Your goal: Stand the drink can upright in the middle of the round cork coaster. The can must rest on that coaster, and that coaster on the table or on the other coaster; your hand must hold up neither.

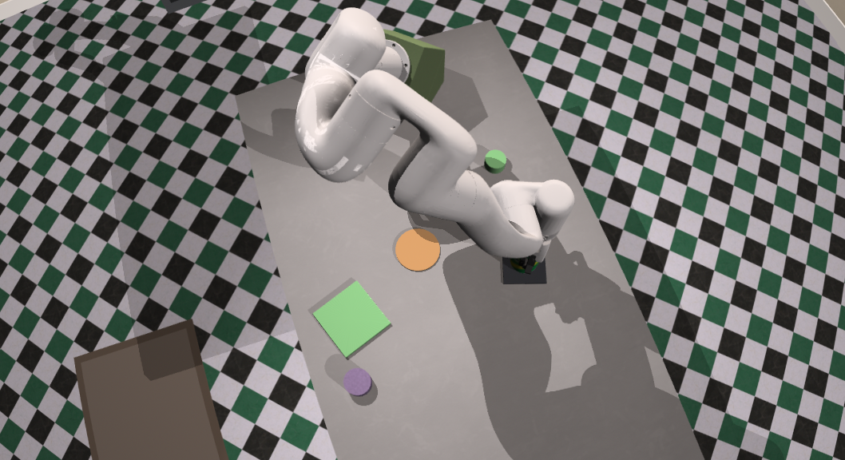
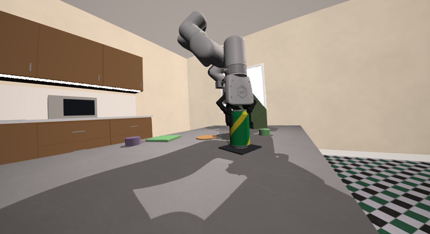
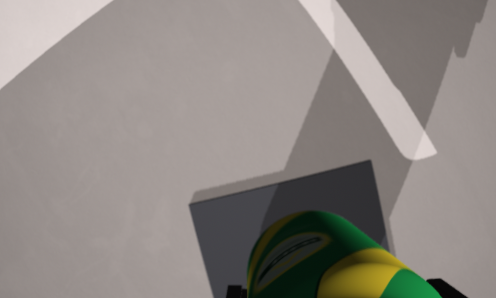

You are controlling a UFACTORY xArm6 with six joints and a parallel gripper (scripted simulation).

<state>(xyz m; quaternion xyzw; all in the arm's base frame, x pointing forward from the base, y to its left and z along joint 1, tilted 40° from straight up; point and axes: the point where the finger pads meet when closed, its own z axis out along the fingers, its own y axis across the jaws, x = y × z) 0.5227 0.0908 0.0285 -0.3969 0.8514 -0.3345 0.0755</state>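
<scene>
The dark square coaster lies 1 cm ahead of my hand and 9 cm below it. From my hand the other things lie so: round cork coaster: 16 cm behind, 19 cm to the right, 9 cm below; small green puck: 25 cm behind, 9 cm to the left, 8 cm below; drink can: 3 cm below.
</scene>
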